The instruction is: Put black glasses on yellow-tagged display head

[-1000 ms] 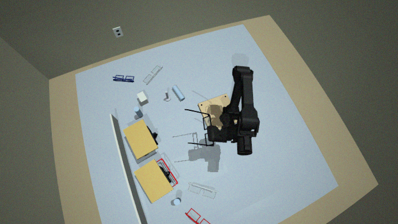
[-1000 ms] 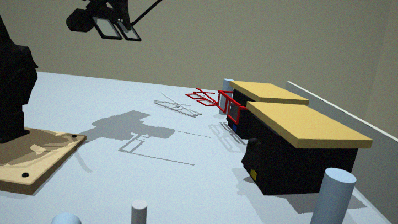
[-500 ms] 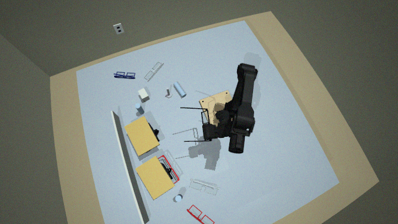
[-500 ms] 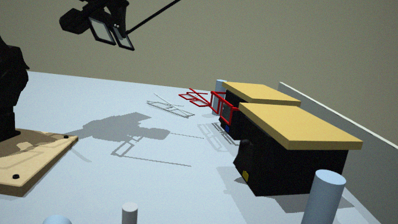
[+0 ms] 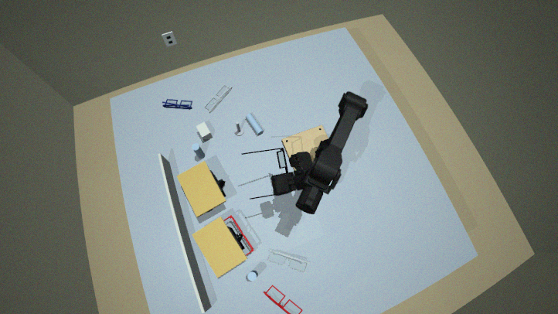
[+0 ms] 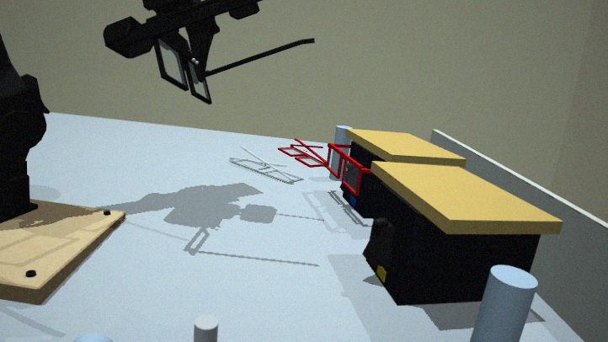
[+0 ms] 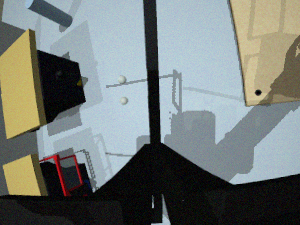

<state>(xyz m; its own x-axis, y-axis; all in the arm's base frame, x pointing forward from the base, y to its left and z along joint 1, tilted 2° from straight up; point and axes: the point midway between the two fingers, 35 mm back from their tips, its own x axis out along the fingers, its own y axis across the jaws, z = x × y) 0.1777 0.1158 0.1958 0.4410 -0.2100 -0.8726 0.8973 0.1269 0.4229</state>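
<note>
My gripper tip is 28 cm short of the display head, 12 cm above it and 5 cm to the left of it. From my gripper tip the other things lie so: clear glasses: 48 cm to the right, 22 cm ahead, 15 cm below; white block: 31 cm to the right, 29 cm ahead, 15 cm below; white board: 40 cm ahead, 12 cm below, 9 cm to the left.
</note>
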